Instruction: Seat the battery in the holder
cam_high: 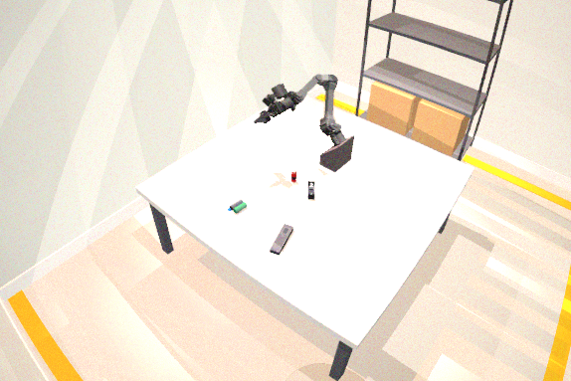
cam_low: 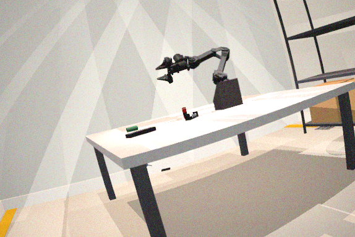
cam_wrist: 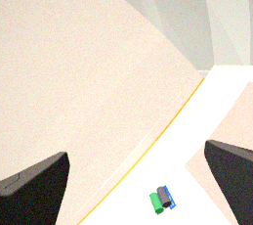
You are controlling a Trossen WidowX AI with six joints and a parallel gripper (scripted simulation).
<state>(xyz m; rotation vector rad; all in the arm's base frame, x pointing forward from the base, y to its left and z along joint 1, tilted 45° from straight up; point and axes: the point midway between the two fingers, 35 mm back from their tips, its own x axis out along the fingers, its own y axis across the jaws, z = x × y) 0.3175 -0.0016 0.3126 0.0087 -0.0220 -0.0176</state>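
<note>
Now: the red battery 270 mm below my gripper tip, 180 mm to the left of it and 80 mm behind it.
</note>
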